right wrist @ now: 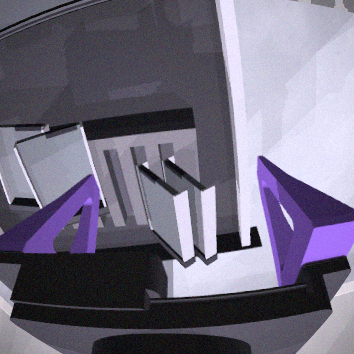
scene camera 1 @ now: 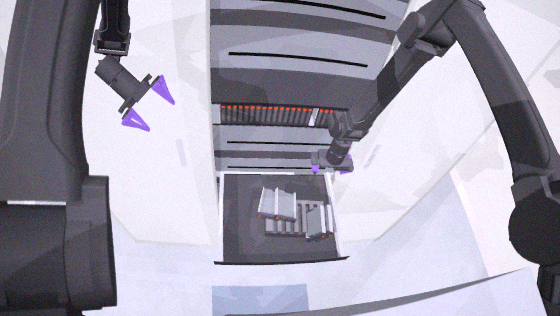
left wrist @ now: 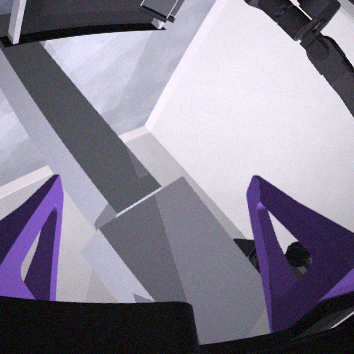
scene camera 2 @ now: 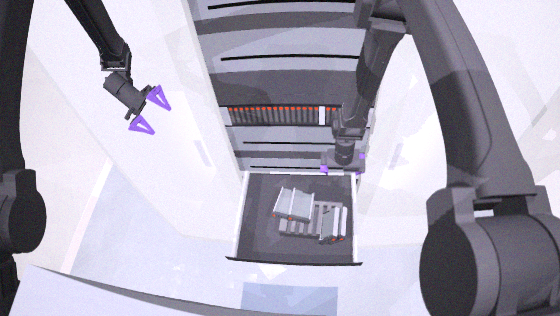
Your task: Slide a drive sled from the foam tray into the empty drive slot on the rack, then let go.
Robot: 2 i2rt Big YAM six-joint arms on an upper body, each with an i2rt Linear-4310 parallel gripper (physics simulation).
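Places are measured from the left arm's base along level axes (x ahead, y left, z up), in metres.
Pixels of known places: left gripper, between the fingertips: [scene camera 1: 161,117] [left wrist: 157,183] [scene camera 2: 162,122]; right gripper, between the fingertips: [right wrist: 173,172] [scene camera 1: 327,172] [scene camera 2: 341,173]; right arm's base, origin of its link: [left wrist: 257,263].
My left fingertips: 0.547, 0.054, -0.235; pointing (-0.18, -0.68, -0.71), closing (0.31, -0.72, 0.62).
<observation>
Behind a point stands the place of what it marks, as x, y, z.
The grey slotted foam tray [scene camera 1: 270,226] {0.463, -0.253, -0.671} [scene camera 2: 284,228] {0.454, -0.255, -0.672} [right wrist: 186,142] {0.546, -0.449, -0.672} lies in the open drawer. Two pale sleds [scene camera 1: 286,205] {0.538, -0.314, -0.655} [scene camera 2: 302,204] {0.544, -0.313, -0.654} [right wrist: 57,162] {0.560, -0.312, -0.653} lean at its left. At its right, narrow sleds [scene camera 1: 315,221] {0.466, -0.409, -0.645} [scene camera 2: 327,224] {0.465, -0.404, -0.652} [right wrist: 206,220] stand tilted in slots. The rack's drive row [scene camera 1: 270,116] {0.704, -0.236, -0.382} [scene camera 2: 275,116] {0.703, -0.229, -0.380} has orange-tipped drives and one pale upright gap [scene camera 1: 313,117] [scene camera 2: 321,115], apparently the empty slot. My right gripper [scene camera 1: 330,170] {0.602, -0.445, -0.541} [scene camera 2: 341,171] {0.602, -0.445, -0.541} [right wrist: 173,172] {0.602, -0.445, -0.541} is open and empty above the drawer's back right. My left gripper [scene camera 1: 161,117] {0.547, 0.054, -0.235} [scene camera 2: 161,121] {0.547, 0.054, -0.235} [left wrist: 157,183] {0.547, 0.054, -0.235} is open and empty, away left.
The drawer [scene camera 1: 220,215] {0.514, -0.076, -0.694} [scene camera 2: 355,212] {0.532, -0.511, -0.694} [right wrist: 231,90] {0.587, -0.504, -0.694} has pale side walls and a dark front edge. Flat rack panels [scene camera 1: 300,42] {0.704, -0.282, -0.105} [scene camera 2: 295,42] {0.703, -0.306, -0.111} lie above and below the drive row. Pale cabinet doors flank the rack. The right arm covers the drive row's right end.
</observation>
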